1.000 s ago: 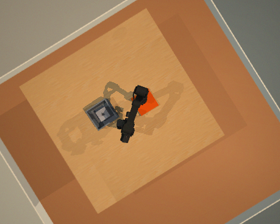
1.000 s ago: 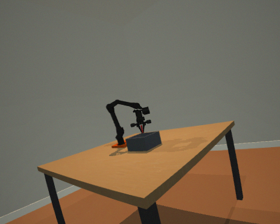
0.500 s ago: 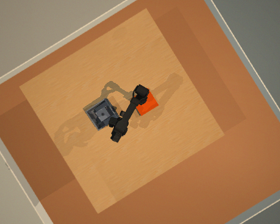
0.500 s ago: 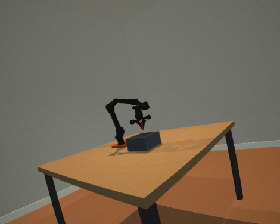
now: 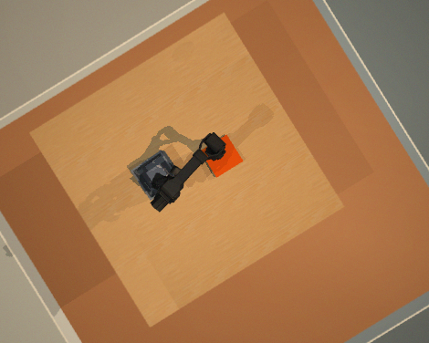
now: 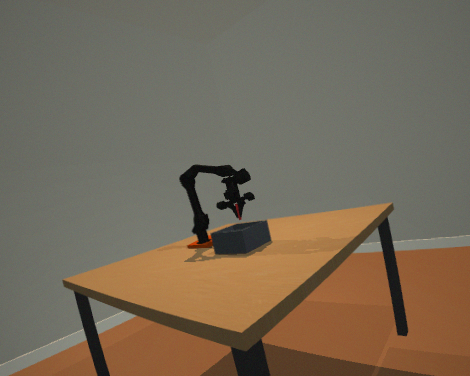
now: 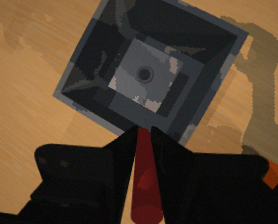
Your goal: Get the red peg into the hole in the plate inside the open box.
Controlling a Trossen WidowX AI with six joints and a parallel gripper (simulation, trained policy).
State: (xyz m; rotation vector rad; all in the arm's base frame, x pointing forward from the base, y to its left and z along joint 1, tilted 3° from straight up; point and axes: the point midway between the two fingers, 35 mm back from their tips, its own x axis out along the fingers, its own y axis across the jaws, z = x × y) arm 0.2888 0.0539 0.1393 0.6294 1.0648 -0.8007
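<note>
Now: the grey plate 5 cm ahead of my gripper tip, 6 cm to the right of it and 9 cm below it. From my gripper tip the other things lie so: dark box 5 cm ahead, 6 cm to the right, 10 cm below; red peg 1 cm behind, 1 cm to the left, 3 cm above.
</note>
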